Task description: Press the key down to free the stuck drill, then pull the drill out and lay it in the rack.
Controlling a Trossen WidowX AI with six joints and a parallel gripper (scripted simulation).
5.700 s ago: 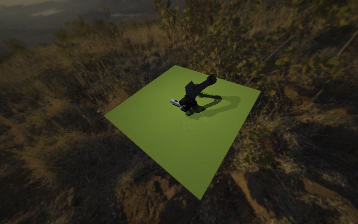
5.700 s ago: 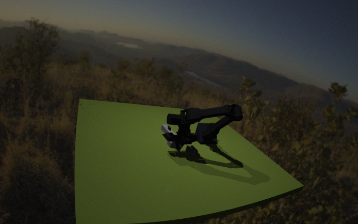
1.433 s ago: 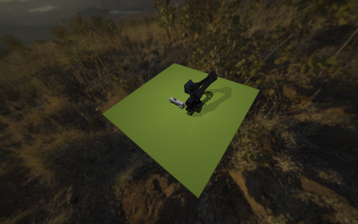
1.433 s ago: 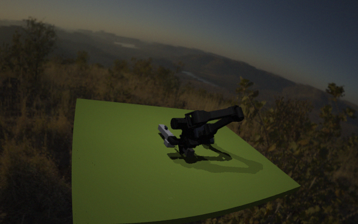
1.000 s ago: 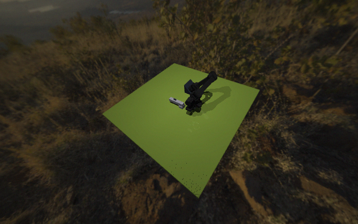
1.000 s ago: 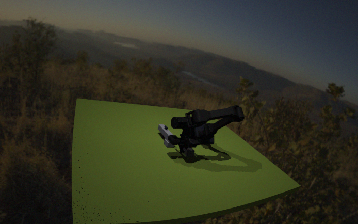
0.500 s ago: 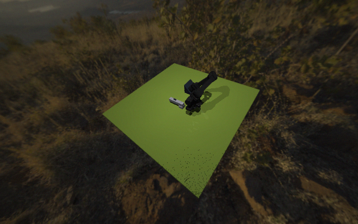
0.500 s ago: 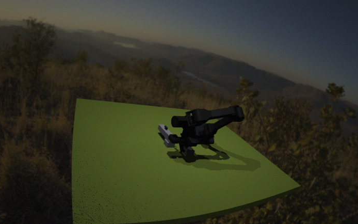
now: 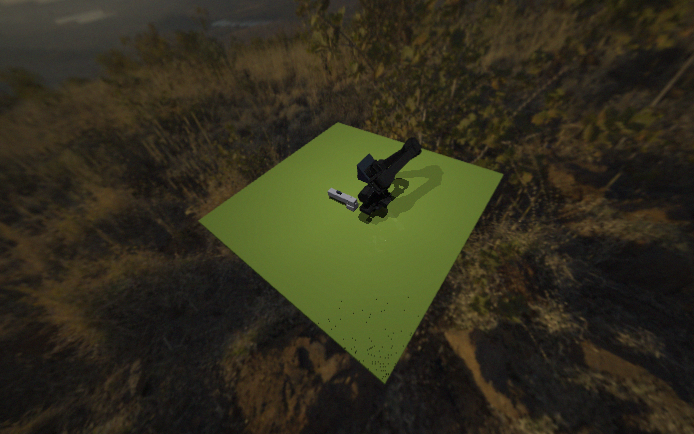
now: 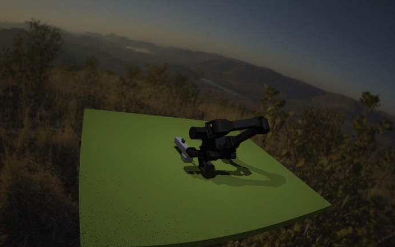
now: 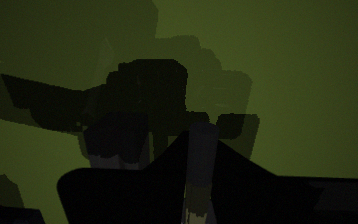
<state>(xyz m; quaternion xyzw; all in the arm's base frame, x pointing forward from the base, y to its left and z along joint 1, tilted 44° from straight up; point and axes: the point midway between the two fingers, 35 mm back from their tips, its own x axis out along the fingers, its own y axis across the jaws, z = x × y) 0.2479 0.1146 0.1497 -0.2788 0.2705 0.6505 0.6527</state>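
The drill is 4 cm to the right of my gripper tip and 3 cm above it. The rest, counted from my gripper tip: dark key: 22 cm to the right, 2 cm ahead, 1 cm above; pale grey block: 20 cm to the right, 1 cm ahead; dark grey rack: 6 cm behind, 3 cm to the right, 2 cm below.
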